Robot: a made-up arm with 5 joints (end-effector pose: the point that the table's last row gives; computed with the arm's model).
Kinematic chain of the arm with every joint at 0, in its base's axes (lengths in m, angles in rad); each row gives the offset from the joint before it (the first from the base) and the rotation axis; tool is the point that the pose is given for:
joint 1: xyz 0 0 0.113 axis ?
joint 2: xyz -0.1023 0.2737 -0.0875 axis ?
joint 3: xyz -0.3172 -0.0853 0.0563 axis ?
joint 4: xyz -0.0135 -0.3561 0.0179 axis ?
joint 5: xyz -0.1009 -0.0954 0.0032 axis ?
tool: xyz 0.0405 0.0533 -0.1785
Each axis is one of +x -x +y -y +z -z.
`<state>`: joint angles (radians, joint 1 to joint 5).
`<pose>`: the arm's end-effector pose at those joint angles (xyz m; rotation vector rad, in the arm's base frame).
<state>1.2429 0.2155 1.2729 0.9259 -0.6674</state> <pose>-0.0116 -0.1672 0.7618 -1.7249 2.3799 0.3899</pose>
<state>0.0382 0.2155 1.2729 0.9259 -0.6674</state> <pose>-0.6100 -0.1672 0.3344 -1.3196 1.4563 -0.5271</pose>
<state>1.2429 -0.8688 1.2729 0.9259 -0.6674</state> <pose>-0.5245 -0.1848 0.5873 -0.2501 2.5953 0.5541</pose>
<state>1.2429 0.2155 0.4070 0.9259 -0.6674</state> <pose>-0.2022 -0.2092 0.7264 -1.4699 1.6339 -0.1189</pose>
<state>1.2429 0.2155 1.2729 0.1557 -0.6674</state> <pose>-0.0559 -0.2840 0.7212 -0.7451 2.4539 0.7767</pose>
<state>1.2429 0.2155 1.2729 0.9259 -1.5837</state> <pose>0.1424 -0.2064 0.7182 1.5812 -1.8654 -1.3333</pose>
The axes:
joint 1: +y
joint 2: -x
joint 3: +y
joint 4: -z
joint 5: +x

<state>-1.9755 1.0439 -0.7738 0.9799 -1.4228</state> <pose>-0.0438 -0.1451 -0.5254 0.0537 -1.5367 -2.6549</pose>
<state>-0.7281 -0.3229 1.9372 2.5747 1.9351</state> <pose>-0.0495 -0.1392 -0.3085 0.0250 -1.1283 -1.3108</pose>
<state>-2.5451 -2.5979 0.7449 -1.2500 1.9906</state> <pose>0.6055 0.5781 0.3304 1.3650 -1.9896 -1.7499</pose>
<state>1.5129 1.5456 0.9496 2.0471 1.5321</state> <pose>0.3210 0.2855 0.4445 -0.9815 -0.4860 0.1675</pose>
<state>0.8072 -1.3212 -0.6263 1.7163 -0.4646</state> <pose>-0.6423 0.3314 0.0942 0.5244 1.5804 -2.0150</pose>
